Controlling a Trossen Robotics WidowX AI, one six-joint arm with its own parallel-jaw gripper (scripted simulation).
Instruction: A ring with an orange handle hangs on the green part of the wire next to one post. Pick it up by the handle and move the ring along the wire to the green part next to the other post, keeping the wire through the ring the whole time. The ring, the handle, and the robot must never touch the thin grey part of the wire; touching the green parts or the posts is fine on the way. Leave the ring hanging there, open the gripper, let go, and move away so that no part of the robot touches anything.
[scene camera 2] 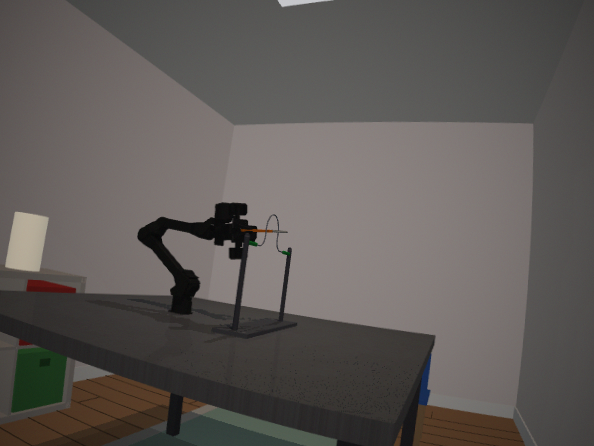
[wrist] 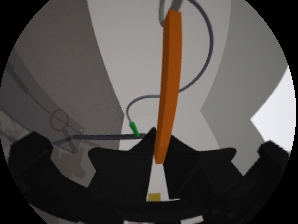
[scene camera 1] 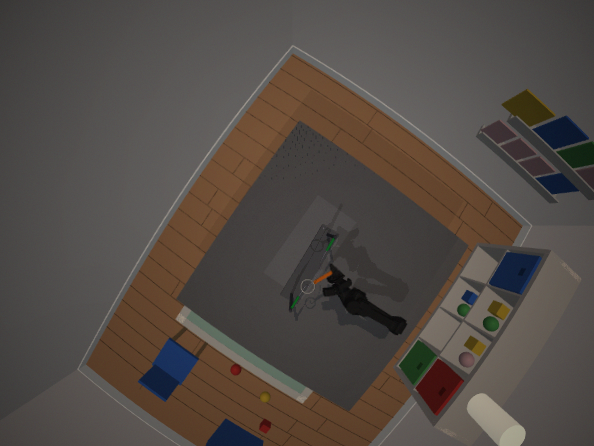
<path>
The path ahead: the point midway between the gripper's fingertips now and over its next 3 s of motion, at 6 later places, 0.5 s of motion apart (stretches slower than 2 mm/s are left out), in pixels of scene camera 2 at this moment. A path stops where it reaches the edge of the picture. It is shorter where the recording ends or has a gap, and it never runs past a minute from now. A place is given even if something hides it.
My gripper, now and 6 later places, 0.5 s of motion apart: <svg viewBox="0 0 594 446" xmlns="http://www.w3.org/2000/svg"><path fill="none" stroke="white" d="M251 230L251 229L250 239L250 258L255 274L260 286L265 289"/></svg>
</path>
